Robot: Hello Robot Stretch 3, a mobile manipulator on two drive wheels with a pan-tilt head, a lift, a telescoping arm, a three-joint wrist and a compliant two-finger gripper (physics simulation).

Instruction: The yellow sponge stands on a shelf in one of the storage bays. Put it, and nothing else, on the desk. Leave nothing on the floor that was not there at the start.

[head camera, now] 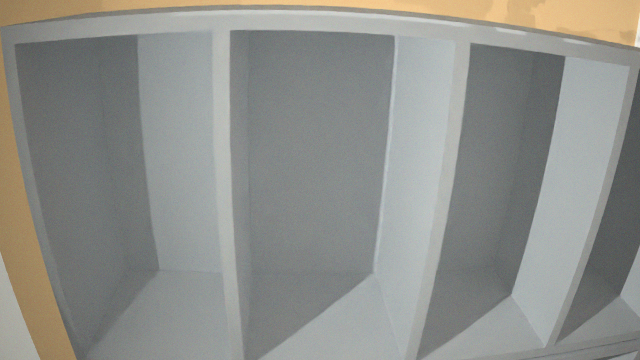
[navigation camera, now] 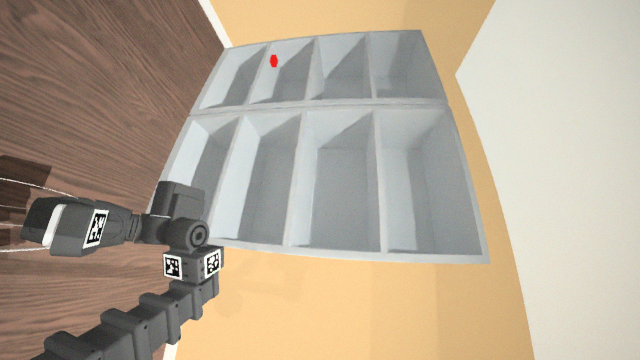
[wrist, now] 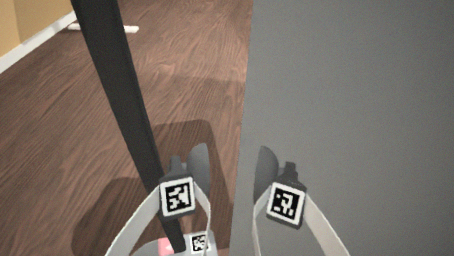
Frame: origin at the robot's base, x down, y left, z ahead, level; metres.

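Seen in the pictures: gripper, fingertip midpoint: (wrist: 232, 164).
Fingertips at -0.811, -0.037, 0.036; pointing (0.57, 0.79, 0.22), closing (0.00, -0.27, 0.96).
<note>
A point is followed by its place in that frame, as x, y, z.
The yellow sponge does not show in any view. The grey storage unit (head camera: 222, 150) @(-1.432, -0.932, -0.034) (navigation camera: 350, 254) @(-1.282, -0.840, -0.264) has two rows of bays in the navigation view; no sponge shows in the visible parts of its bays. My gripper (wrist: 232, 164) @(-0.811, -0.037, 0.036) is open, with its two fingertips apart and no object between them. In the wrist view it hangs above the wooden floor beside a grey panel. In the navigation view its body is at the left, in front of the unit's lower left corner, and its fingers run toward the left edge. The desk top does not show.
A small red object (navigation camera: 273, 61) @(-0.569, -1.506, 1.183) shows in the second bay from the left of the unit's upper row in the navigation view. The grey panel (wrist: 350, 100) @(-0.840, -0.016, 0.140) fills the wrist view's right side. My dark mast (wrist: 115, 90) @(-0.782, 0.116, -0.072) stands at the left. A white foot bar (wrist: 125, 29) lies beyond it.
</note>
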